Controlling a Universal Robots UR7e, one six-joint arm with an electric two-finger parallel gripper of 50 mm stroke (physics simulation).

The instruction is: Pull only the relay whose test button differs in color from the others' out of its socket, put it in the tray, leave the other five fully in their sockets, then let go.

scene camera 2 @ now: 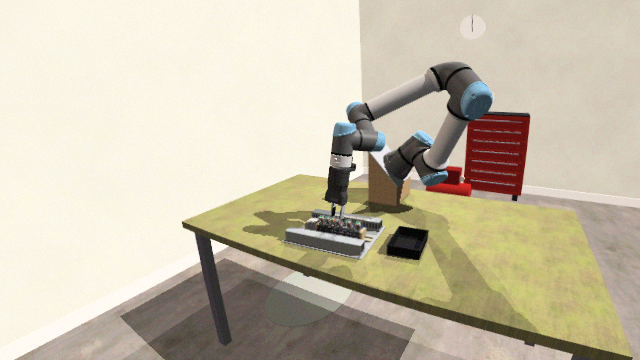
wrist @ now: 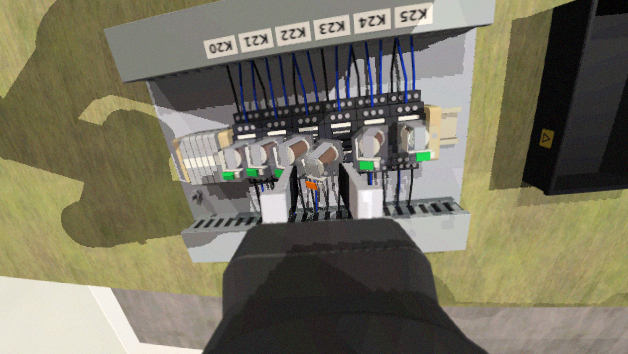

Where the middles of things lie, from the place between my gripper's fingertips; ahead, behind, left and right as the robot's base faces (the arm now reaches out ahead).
The relay panel (wrist: 204, 101) is 1 cm behind my hand, 2 cm to the right of it and 8 cm below it.
